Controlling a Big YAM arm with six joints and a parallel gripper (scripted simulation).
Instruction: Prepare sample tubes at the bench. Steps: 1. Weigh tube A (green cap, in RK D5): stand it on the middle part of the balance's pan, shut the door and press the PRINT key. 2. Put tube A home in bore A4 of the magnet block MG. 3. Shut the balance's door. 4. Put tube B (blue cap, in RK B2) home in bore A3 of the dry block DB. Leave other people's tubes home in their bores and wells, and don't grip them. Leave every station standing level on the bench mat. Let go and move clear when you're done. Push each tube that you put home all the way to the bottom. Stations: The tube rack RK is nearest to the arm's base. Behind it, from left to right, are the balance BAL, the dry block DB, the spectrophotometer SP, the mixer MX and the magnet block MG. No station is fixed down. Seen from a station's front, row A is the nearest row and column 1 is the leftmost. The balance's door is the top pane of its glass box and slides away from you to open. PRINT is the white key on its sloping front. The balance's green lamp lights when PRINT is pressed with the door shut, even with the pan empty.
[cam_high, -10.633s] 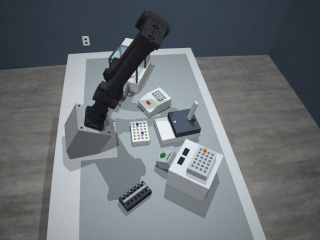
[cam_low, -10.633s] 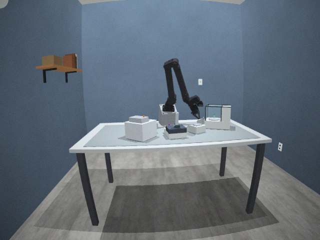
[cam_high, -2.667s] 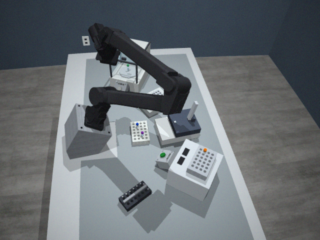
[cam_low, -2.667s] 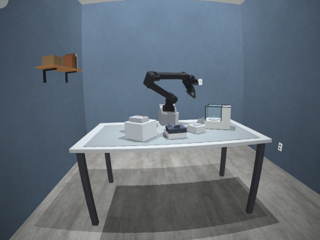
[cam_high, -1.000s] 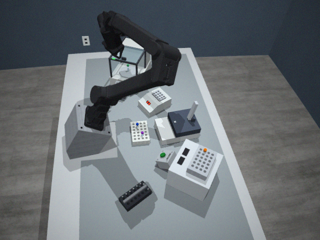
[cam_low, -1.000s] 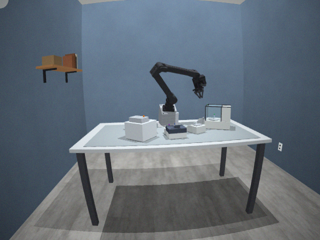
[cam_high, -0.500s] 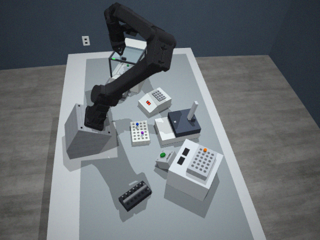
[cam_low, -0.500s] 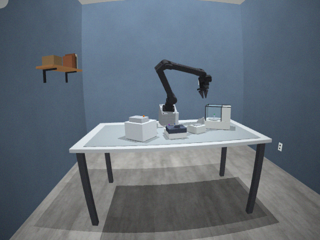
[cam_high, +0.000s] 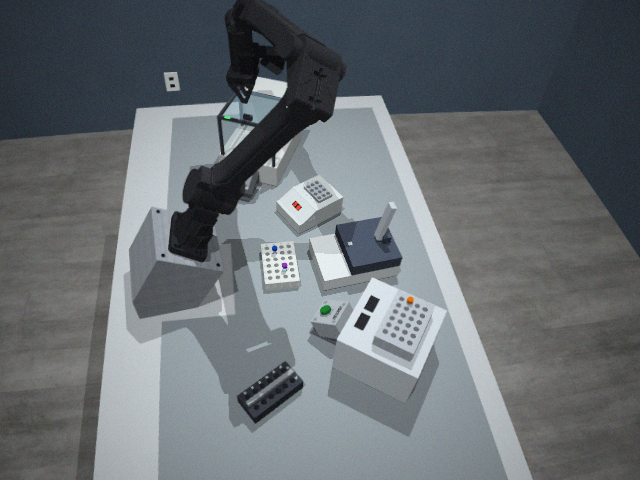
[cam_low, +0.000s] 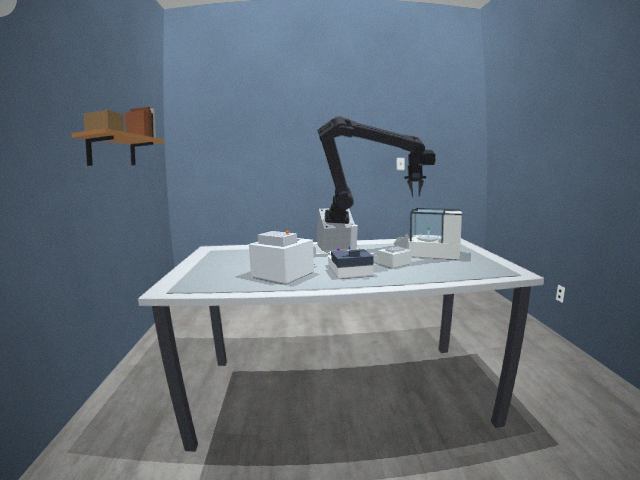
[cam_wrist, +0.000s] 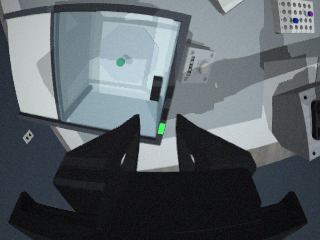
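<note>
My hand is 70 mm above the balance door, 30 mm to the right of it and 10 mm short of it. Round my hand: white tube rack (350 mm to the right, 270 mm below, 80 mm ahead); dry block DB (250 mm below, 170 mm ahead, 150 mm to the right); tube B (320 mm to the right, 250 mm below, 70 mm ahead).
</note>
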